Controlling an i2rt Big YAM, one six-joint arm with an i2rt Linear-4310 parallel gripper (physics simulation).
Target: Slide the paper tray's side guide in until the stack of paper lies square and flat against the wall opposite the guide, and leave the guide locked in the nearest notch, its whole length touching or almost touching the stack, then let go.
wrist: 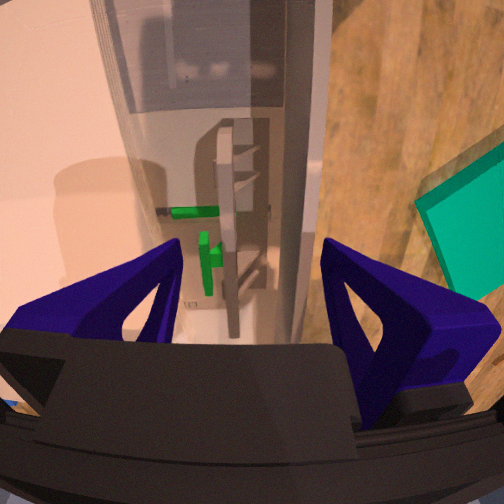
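Note:
In the wrist view my gripper [250, 245] is open, its two blue fingers spread wide above the paper tray. Between the fingertips stands the grey side guide [227, 200], a narrow upright fence with ribs on its right side. Green parts [205, 260] sit at its left: a short horizontal bar and an L-shaped tab. The peach paper stack [60, 150] fills the left, its edge apart from the guide. The tray's grey wall [300, 165] runs along the guide's right. The fingers touch nothing.
Wooden table top [400, 125] lies right of the tray. A teal flat block [470, 220] sits at the right edge, close to my right finger. The tray floor shows dark notched track near the guide.

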